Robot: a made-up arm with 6 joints. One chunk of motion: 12 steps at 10 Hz.
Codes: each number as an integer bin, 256 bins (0 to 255) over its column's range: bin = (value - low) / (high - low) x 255, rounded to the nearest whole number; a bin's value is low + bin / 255 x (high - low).
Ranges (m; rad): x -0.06..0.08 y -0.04..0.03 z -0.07..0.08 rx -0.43..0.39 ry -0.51..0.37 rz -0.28..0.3
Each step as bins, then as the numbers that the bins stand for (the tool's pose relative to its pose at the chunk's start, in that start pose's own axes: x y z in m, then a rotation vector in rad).
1 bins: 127 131 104 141 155 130
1 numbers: 0.0097 -0.0040 -0.0088 0.0234 0.0249 0.0157
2 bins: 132 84 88 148 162 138
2 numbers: 0.0125 -0.0169 -0.0182 0.0459 0.0491 0.0339
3 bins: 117 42 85 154 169 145
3 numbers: 0.0042 -0.0285 -0.0200 0.0652 0.0732 0.0498
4 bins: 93 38 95 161 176 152
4 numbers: -0.0089 -0.0296 -0.0141 0.0877 0.0974 0.0657
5 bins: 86 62 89 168 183 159
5 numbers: -0.0128 -0.0230 -0.0176 0.1102 0.1215 0.0816
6 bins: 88 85 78 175 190 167
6 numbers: -0.0117 -0.0167 -0.0241 0.1327 0.1457 0.0998
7 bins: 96 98 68 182 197 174
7 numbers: -0.0073 -0.0131 -0.0300 0.1553 0.1698 0.1158
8 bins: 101 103 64 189 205 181
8 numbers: -0.0045 -0.0117 -0.0324 0.1778 0.1975 0.1317
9 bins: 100 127 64 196 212 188
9 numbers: -0.0051 -0.0051 -0.0324 0.2003 0.2216 0.1476
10 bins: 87 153 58 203 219 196
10 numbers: -0.0122 0.0020 -0.0359 0.2228 0.2458 0.1658
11 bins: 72 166 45 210 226 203
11 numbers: -0.0205 0.0056 -0.0435 0.2453 0.2699 0.1817
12 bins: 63 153 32 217 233 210
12 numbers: -0.0254 0.0020 -0.0512 0.2678 0.2941 0.1976
